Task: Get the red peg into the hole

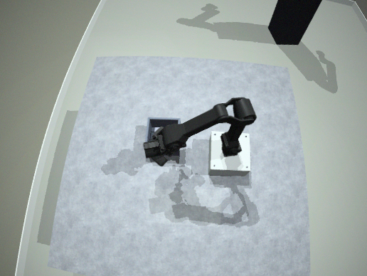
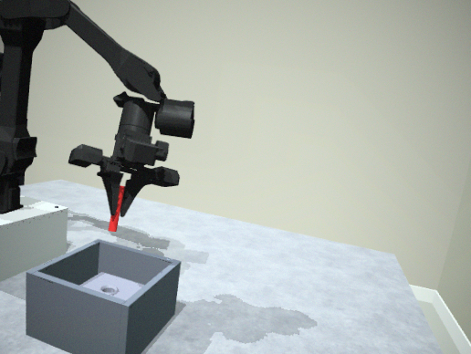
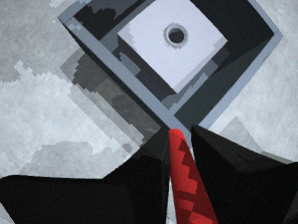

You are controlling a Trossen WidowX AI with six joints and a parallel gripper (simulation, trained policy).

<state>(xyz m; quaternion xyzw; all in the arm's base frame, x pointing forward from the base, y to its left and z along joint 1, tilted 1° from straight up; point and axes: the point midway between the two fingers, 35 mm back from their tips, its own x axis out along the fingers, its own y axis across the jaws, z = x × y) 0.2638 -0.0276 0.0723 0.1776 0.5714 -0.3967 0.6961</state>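
My gripper tip is now 10 mm to the right of the red peg, 10 mm below it and 10 mm past it. Also, from my gripper tip: grey-blue box (120 mm below, 90 mm to the right, 30 mm ahead).
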